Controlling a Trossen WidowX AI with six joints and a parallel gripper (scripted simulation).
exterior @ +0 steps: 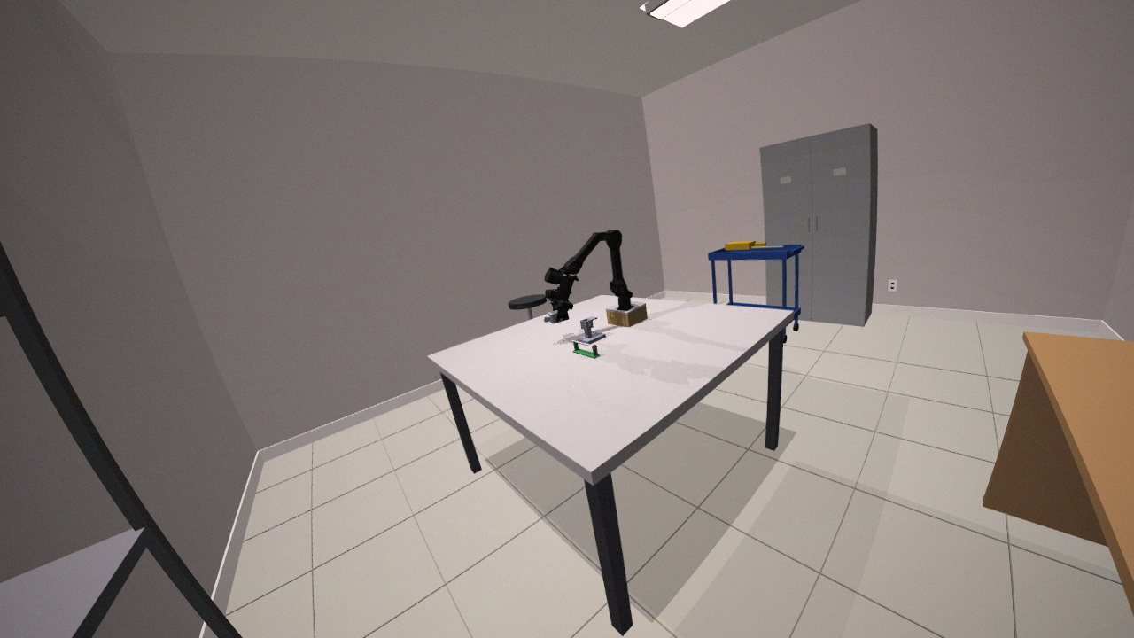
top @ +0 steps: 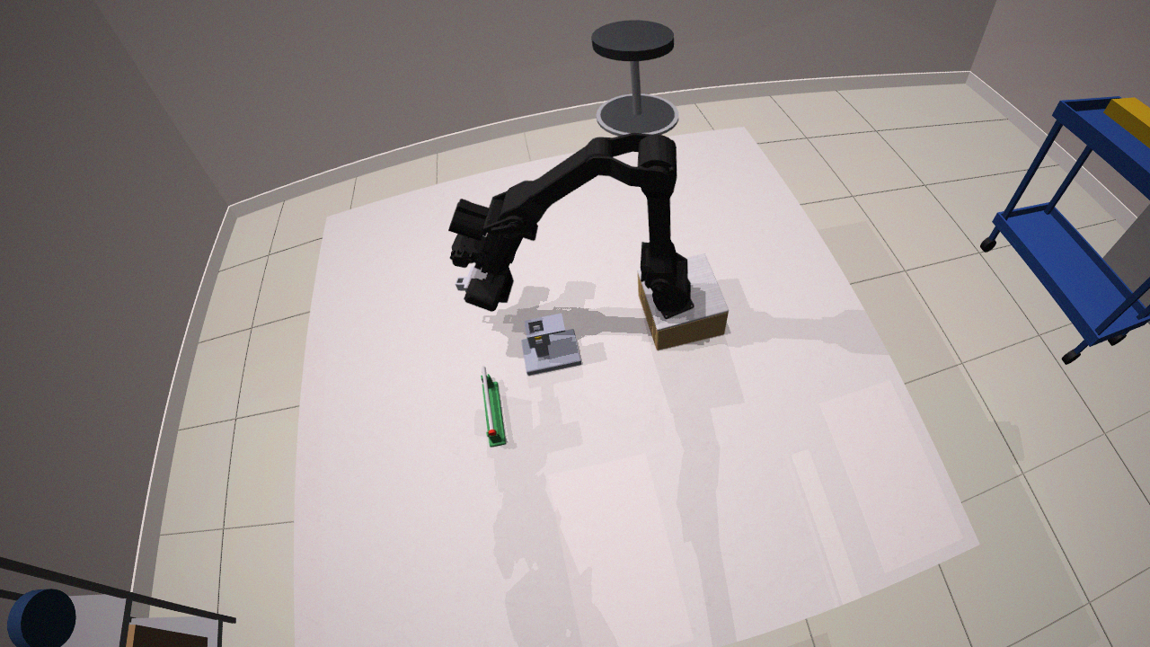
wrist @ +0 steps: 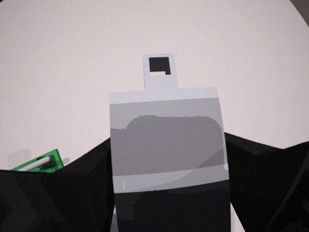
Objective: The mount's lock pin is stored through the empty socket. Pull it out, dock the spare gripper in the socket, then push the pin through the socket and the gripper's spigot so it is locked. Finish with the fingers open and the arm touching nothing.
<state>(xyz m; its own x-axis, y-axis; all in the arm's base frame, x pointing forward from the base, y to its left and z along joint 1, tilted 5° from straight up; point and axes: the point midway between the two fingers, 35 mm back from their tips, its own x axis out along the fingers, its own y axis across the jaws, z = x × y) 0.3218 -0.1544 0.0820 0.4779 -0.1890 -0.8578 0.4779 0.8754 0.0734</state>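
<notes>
The spare gripper lies 10 mm above my gripper tip. The rest, counted from my gripper tip: green pin rest: 220 mm to the left, 90 mm below, 60 mm ahead; grey mount: 130 mm to the left, 80 mm behind, 60 mm below.
</notes>
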